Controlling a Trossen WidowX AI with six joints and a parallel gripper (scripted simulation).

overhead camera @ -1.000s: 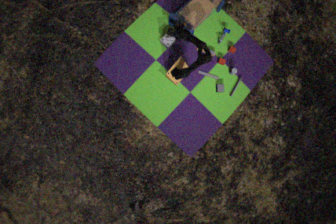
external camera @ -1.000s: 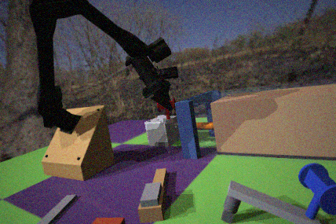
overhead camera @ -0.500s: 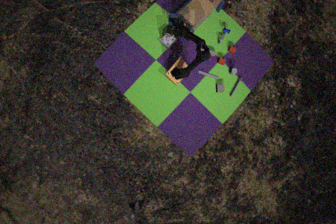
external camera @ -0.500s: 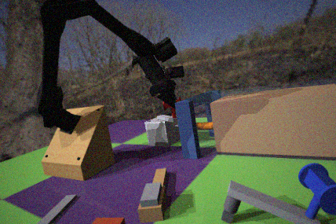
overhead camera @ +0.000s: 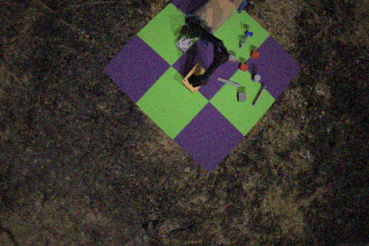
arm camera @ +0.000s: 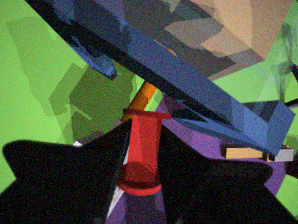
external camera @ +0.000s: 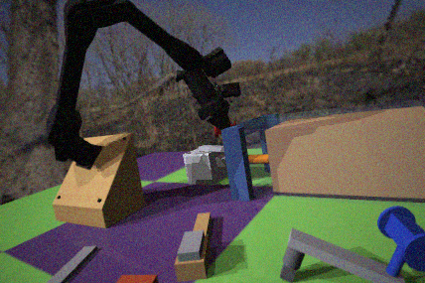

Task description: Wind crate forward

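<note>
The grey winch lies 13 cm behind my gripper tip and 10 cm below it. The rest, counted from my gripper tip: red grip (1 cm to the right, 1 cm behind); wood-and-grey block (30 cm to the right, 11 cm below, 10 cm ahead); blue spool (38 cm ahead, 28 cm to the right, 9 cm below).
</note>
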